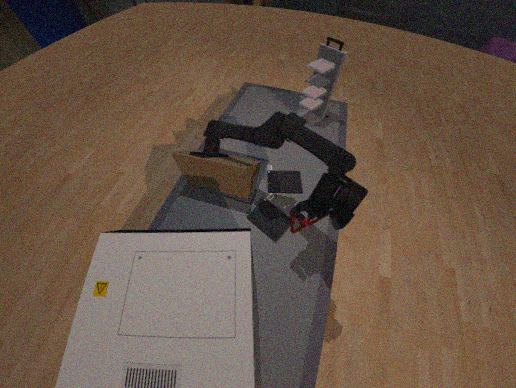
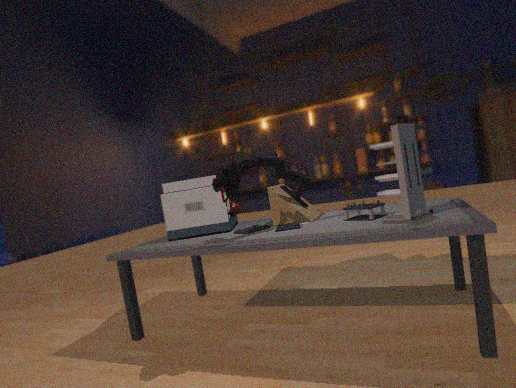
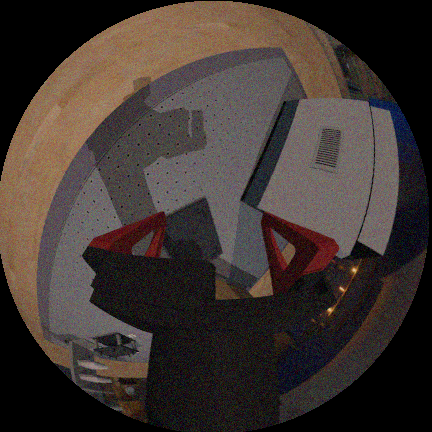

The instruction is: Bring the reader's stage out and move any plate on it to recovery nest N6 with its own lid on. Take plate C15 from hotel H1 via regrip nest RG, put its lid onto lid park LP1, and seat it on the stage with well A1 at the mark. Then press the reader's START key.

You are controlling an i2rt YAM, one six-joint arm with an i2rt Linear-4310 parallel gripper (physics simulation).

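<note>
My gripper is open and empty, its red fingers wide apart above the table, close to the reader and a dark square pad. The reader is a large white box with a dark base. Its stage and START key do not show. A grey hotel tower stands at the far end, with pale plates or shelves stacked on one side. Labels, lids, LP1 and N6 cannot be made out.
A tan slanted panel stands by the arm's base. A second dark square pad lies beside it. A low rack on legs stands between the panel and the tower. The arm's shadow falls on the perforated table top.
</note>
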